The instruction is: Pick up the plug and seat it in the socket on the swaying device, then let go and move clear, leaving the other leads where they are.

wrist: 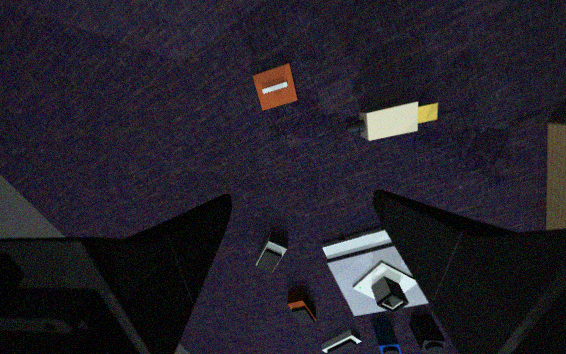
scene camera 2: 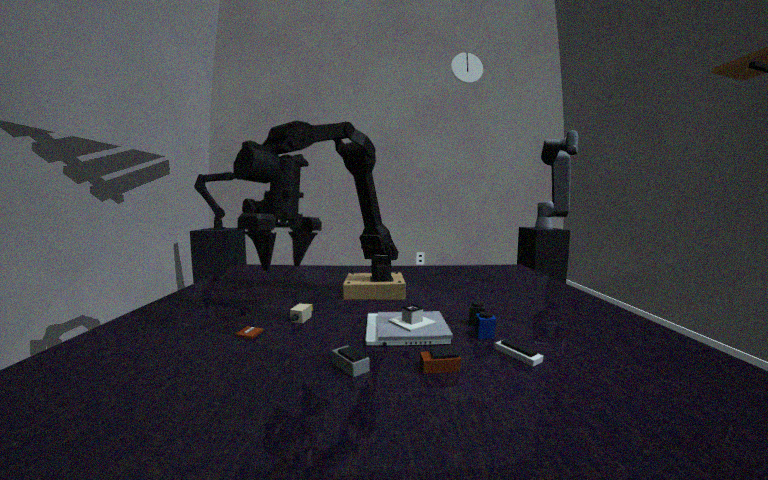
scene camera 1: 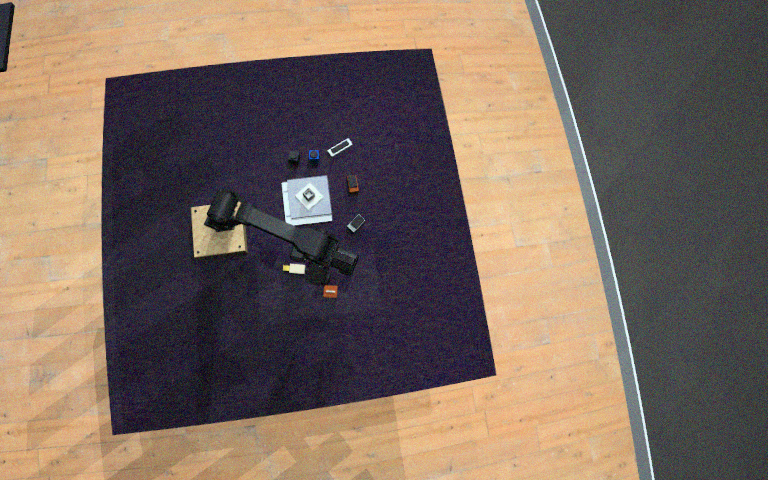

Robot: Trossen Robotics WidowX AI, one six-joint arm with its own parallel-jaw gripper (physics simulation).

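Note:
The cream plug [scene camera 1: 296, 268] [scene camera 2: 300, 313] [wrist: 392, 121] with a yellow tip lies flat on the dark mat. The device [scene camera 1: 294, 209] [scene camera 2: 376, 331] [wrist: 345, 280] is a pale, flat box. On it a white diamond plate carries a small square socket block [scene camera 1: 308, 194] [scene camera 2: 412, 314] [wrist: 390, 294] with an opening on top. My gripper [scene camera 2: 281, 267] [wrist: 301, 198] is open and empty, fingers pointing down, well above the mat. The plug lies outside the span between the fingers in the wrist view. The arm hides the fingertips in scene camera 1.
An orange tile [scene camera 1: 330, 291] [scene camera 2: 249, 332] [wrist: 275, 87] lies near the plug. Around the device stand a grey block [scene camera 1: 355, 223] [scene camera 2: 351, 361], an orange block [scene camera 1: 352, 183] [scene camera 2: 440, 362], a white bar [scene camera 1: 339, 147] [scene camera 2: 518, 352], a blue block [scene camera 1: 313, 155] [scene camera 2: 485, 326] and a black block [scene camera 1: 293, 156].

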